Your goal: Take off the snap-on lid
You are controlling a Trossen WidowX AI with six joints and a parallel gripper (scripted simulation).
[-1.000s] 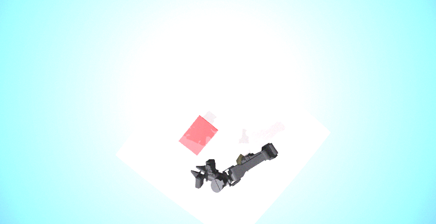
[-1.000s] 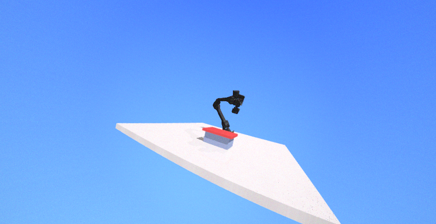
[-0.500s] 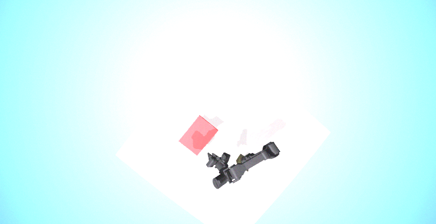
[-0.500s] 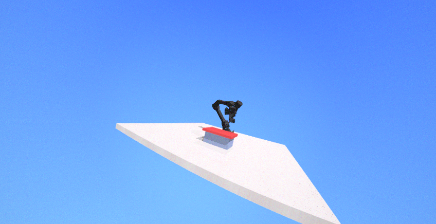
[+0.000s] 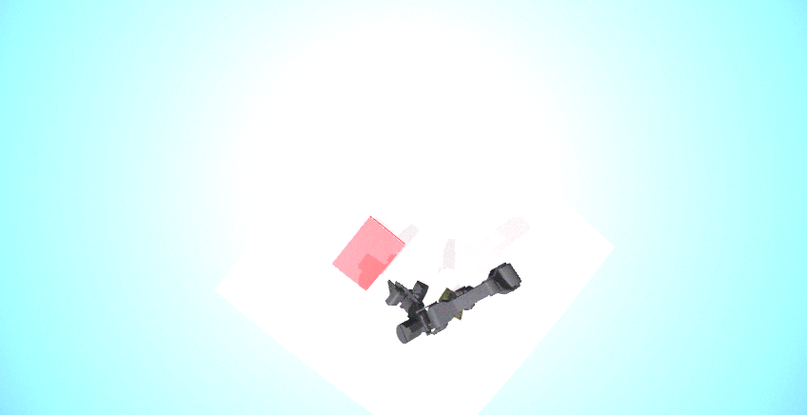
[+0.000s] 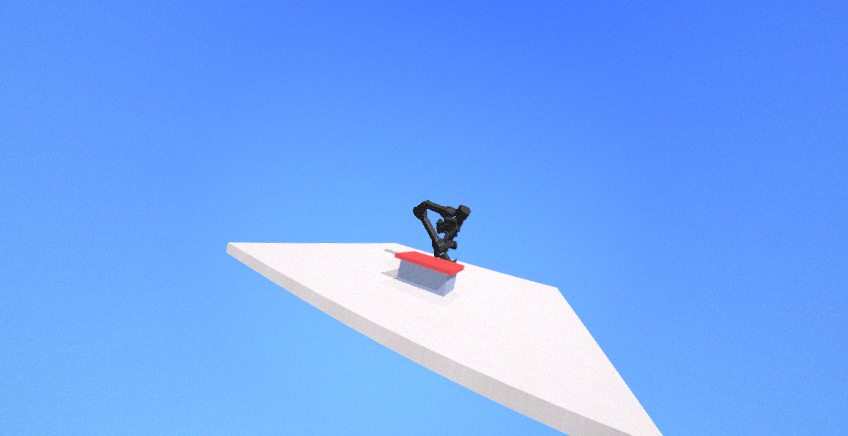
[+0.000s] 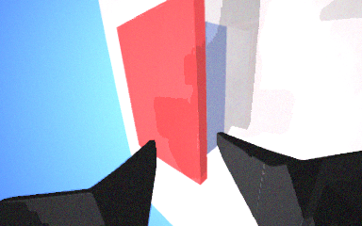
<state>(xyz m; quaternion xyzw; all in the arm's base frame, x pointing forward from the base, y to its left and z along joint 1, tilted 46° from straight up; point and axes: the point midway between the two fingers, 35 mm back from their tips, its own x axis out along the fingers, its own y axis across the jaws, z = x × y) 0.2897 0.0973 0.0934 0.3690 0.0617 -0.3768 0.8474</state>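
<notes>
The red lid is 120 mm ahead of my gripper tip, 30 mm to the right of it and 70 mm below it. Also, from my gripper tip: storage box 120 mm ahead, 30 mm to the right, 120 mm below.
</notes>
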